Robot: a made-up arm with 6 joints.
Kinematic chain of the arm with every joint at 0, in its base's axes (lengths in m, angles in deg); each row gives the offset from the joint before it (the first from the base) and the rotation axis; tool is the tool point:
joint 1: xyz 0 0 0.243 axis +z
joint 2: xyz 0 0.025 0 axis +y
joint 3: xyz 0 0 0.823 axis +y
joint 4: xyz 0 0 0.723 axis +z
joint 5: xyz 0 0 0 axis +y
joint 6: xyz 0 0 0.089 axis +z
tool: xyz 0 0 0
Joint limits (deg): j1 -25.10..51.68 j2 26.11..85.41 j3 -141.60..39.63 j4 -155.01..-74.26 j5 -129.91..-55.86 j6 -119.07..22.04
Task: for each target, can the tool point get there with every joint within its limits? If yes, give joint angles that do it. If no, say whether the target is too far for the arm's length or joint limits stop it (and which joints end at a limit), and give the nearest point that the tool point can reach.
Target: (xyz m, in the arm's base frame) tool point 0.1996 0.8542 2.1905
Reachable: no: too far | nearest point 0.3084 0.5494 1.7099 | short by 0.579 m
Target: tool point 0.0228 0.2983 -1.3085
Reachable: no: joint limits stop it (at a limit: joint 1, joint 2, joint 3, joint 4) | nearest point 0.7912 1.1012 -0.1629 | short by 1.596 m
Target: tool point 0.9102 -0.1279 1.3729
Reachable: yes | joints -14.80 54.20 -33.63 -91.17 -109.53 -81.74
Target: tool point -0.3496 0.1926 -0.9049
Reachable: no: joint limits stop it (at a limit: joint 2, joint 3, joint 4, joint 5) | nearest point -0.2984 0.1644 0.6313 | short by 1.537 m
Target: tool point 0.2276 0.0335 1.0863
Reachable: yes | joints -19.05 62.57 -113.59 -110.21 -104.27 -11.41
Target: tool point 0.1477 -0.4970 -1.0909
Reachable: no: joint limits stop it (at a limit: joint 1, joint 2, joint 3, joint 4) | nearest point 1.2469 -0.5165 -0.1562 | short by 1.443 m
